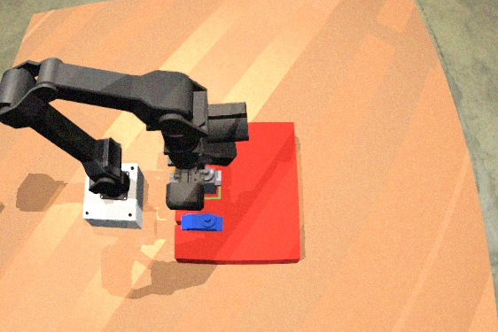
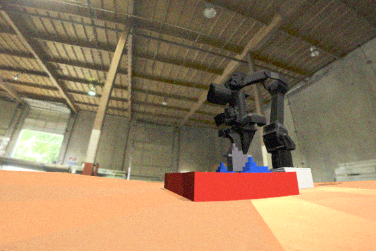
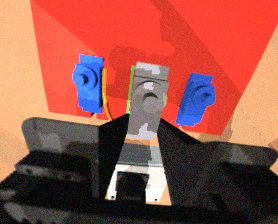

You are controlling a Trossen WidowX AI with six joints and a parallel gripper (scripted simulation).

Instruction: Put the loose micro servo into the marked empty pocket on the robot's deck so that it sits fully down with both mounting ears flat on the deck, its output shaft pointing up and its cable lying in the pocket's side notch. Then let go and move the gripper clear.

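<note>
Now: the red deck 12 cm ahead of my gripper tip and 8 cm below it.
</note>
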